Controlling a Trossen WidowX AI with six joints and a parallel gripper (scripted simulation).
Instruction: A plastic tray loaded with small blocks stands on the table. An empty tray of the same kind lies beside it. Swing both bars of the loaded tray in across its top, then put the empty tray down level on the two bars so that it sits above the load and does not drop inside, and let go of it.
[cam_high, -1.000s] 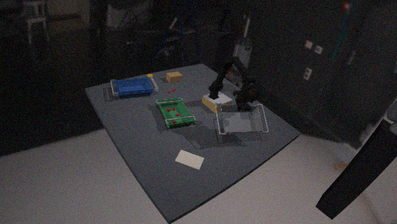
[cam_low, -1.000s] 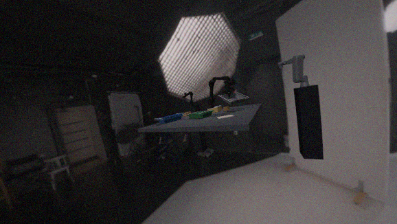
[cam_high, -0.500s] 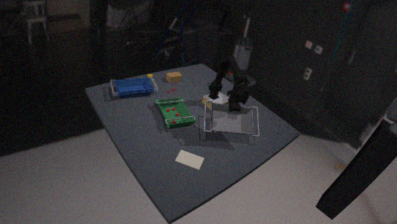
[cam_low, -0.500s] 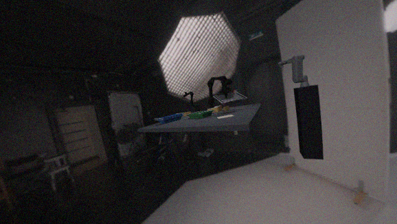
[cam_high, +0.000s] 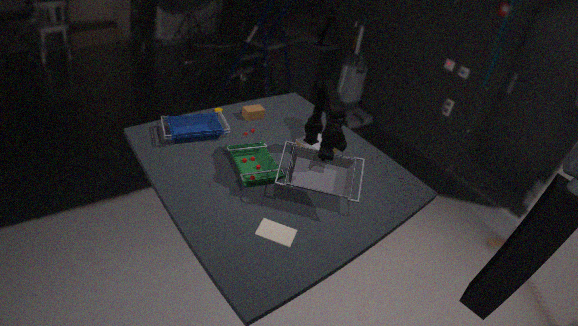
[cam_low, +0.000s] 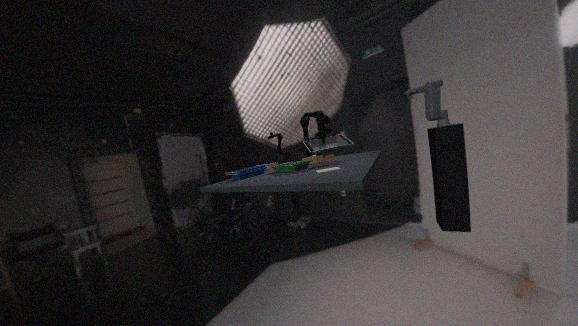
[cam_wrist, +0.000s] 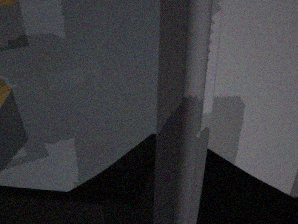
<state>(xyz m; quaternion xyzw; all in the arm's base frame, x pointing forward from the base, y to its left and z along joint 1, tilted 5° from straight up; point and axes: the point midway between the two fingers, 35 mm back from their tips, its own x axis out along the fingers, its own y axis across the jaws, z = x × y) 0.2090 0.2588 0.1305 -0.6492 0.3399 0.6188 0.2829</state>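
The grey tray is 70 mm ahead of my gripper tip, 50 mm to the left of it and 10 mm below it. Also, from my gripper tip: white card (330 mm ahead, 100 mm to the left, 180 mm below); then small tan box (240 mm behind, 40 mm to the right, 160 mm below).
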